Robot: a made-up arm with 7 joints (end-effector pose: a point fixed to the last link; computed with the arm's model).
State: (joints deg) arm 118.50 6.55 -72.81 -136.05 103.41 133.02 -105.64
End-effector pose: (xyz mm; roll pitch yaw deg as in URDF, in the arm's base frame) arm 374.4 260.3 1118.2 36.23 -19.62 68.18
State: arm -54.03 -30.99 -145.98 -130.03 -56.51 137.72 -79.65
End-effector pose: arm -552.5 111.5 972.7 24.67 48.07 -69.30
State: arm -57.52 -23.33 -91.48 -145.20 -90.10 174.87 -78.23
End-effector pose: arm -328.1 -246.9 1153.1 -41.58 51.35 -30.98
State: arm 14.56 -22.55 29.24 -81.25 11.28 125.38 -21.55
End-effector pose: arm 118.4 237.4 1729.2 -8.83 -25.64 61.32
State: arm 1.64 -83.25 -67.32 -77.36 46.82 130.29 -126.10
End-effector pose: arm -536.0 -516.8 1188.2 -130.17 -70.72 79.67
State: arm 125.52 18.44 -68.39 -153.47 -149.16 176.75 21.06
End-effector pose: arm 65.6 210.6 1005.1 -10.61 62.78 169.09
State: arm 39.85 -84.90 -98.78 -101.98 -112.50 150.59 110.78
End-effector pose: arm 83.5 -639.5 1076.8 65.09 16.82 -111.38
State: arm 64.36 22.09 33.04 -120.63 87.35 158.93 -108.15
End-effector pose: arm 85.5 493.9 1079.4 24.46 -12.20 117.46
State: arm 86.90 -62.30 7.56 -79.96 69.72 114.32 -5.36
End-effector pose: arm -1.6 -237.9 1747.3 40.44 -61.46 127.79
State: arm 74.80 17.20 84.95 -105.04 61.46 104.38 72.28
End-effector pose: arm -507.9 320.5 1271.7 -168.32 67.86 -113.03
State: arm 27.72 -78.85 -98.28 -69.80 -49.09 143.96 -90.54
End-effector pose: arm -330.6 -686.6 1122.8 -31.75 -5.13 -25.94
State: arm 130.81 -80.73 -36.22 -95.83 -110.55 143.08 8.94
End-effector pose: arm 337.5 -29.3 1537.8 -29.35 -70.88 67.14
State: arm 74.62 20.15 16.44 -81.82 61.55 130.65 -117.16
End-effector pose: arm 116.6 604.1 1341.8 -19.89 -24.31 165.32
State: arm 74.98 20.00 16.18 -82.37 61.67 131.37 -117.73
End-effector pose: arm 115.4 603.2 1339.5 -20.29 -23.93 165.21
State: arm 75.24 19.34 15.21 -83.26 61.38 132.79 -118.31
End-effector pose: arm 121.0 597.7 1341.0 -21.36 -22.79 164.09
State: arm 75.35 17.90 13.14 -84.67 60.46 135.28 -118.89
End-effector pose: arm 137.1 584.7 1348.6 -23.48 -20.56 161.36
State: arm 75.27 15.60 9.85 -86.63 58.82 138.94 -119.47
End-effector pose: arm 164.3 561.7 1363.2 -26.92 -17.37 156.77
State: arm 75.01 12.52 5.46 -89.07 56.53 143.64 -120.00
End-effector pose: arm 200.0 526.7 1384.3 -31.67 -13.79 150.35
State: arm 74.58 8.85 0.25 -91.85 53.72 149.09 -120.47
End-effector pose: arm 239.7 479.2 1409.4 -37.50 -10.51 142.40
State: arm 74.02 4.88 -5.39 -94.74 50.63 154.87 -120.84
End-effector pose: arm 278.0 421.3 1434.9 -43.84 -8.20 133.48
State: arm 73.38 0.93 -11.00 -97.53 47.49 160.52 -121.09
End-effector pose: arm 310.5 358.0 1457.2 -49.98 -7.10 124.42
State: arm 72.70 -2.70 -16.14 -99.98 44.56 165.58 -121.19
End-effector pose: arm 335.0 295.8 1474.1 -55.26 -7.09 116.08
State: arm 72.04 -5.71 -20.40 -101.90 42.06 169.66 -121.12
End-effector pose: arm 351.3 241.7 1485.3 -59.28 -7.75 109.16
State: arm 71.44 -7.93 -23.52 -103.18 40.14 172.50 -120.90
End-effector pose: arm 361.0 200.5 1492.1 -61.95 -8.62 104.11
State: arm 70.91 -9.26 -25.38 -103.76 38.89 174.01 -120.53
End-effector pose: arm 366.1 174.6 1496.5 -63.38 -9.37 101.03
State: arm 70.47 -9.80 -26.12 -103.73 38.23 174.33 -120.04
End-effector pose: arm 368.4 162.7 1500.0 -63.85 -9.88 99.70
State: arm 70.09 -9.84 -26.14 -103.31 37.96 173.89 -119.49
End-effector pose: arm 369.2 159.8 1503.2 -63.74 -10.19 99.48
